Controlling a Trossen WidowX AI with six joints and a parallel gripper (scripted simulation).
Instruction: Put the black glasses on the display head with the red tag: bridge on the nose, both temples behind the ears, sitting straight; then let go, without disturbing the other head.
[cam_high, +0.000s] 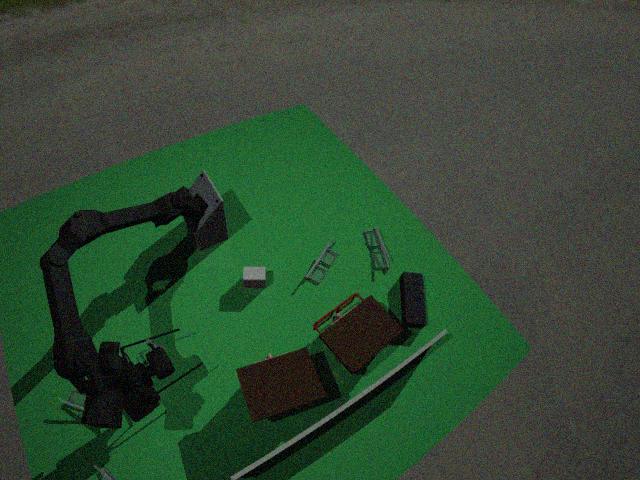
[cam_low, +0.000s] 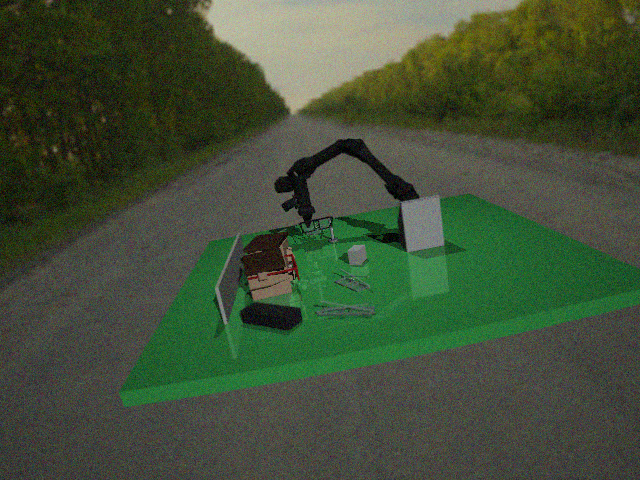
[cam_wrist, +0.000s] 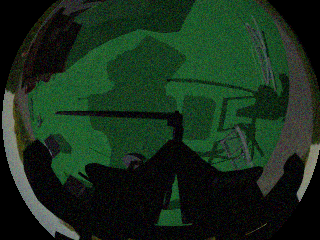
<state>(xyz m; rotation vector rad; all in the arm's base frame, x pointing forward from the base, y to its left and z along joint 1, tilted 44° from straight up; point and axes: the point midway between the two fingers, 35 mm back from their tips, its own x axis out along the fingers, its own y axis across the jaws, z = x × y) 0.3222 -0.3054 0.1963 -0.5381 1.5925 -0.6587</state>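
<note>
Now: the white cube 10 cm behind my gripper tip, 39 cm to the left of it and 3 cm below it. The rest, counted from my gripper tip: small peg 8 cm behind, 7 cm to the left, 3 cm below; then white backboard 31 cm ahead, 36 cm to the left; then display head 16 cm ahead, 27 cm to the left.
</note>
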